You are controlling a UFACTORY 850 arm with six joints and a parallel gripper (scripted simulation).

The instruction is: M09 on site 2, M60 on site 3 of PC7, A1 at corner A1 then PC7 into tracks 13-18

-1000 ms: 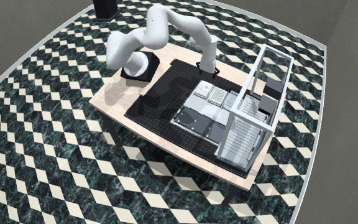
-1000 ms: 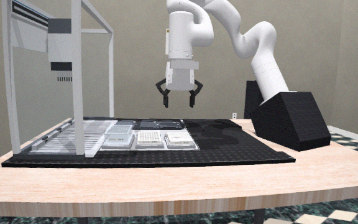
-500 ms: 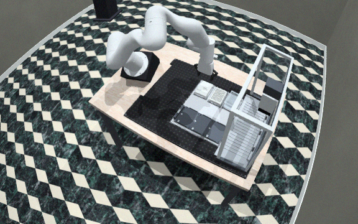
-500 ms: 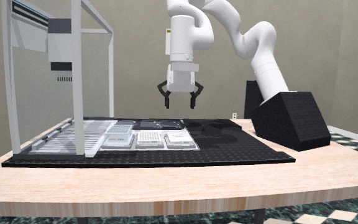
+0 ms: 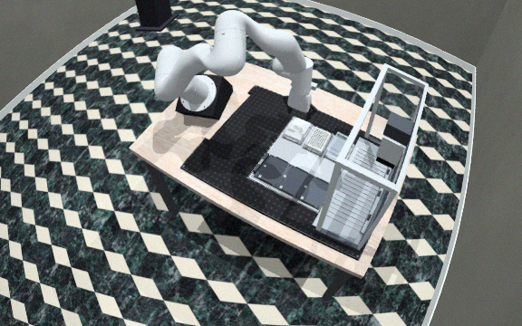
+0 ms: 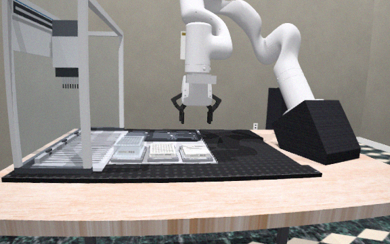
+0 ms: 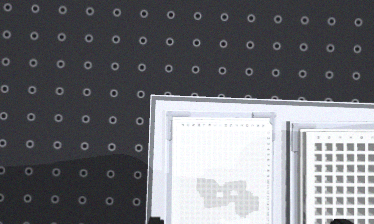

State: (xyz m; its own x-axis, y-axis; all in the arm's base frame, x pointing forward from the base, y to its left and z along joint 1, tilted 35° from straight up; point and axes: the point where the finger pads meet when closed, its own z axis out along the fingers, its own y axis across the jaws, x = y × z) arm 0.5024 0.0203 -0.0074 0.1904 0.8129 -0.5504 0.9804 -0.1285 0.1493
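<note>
Right now the nest S1 is 12 cm below my hand. The rest, counted from my hand: dark carrier PC7 (28 cm to the right, 11 cm below, 6 cm ahead); then deep-well block M09 (22 cm ahead, 9 cm below, 5 cm to the right); then nest S3 (22 cm ahead, 12 cm below, 5 cm to the right).
</note>
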